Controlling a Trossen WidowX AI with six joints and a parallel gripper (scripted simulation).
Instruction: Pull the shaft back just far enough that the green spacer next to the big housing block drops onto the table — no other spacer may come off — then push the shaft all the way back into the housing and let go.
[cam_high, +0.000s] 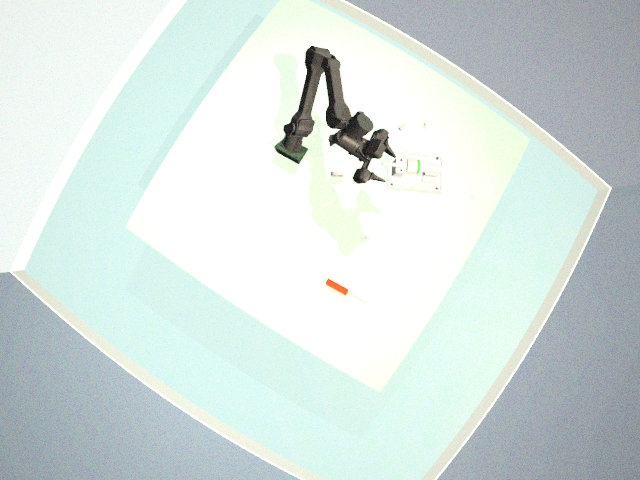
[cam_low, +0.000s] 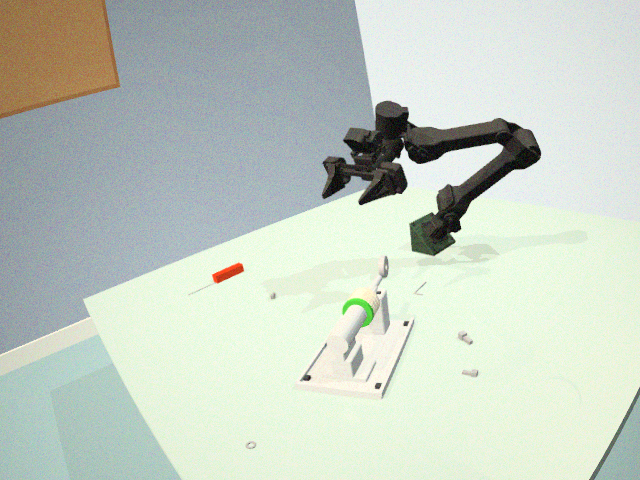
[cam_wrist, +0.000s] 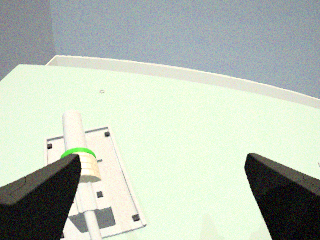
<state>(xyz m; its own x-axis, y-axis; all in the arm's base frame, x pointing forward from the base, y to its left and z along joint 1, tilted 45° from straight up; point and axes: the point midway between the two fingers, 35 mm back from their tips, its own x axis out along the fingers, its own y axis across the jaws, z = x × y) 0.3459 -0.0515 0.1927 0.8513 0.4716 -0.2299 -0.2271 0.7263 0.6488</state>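
The shaft is 160 mm below my gripper tip, 100 mm to the left of it and 50 mm ahead of it. The rest, counted from my gripper tip: green spacer: 160 mm below, 130 mm to the left, 80 mm ahead; cream spacer: 160 mm below, 100 mm to the left, 50 mm ahead.
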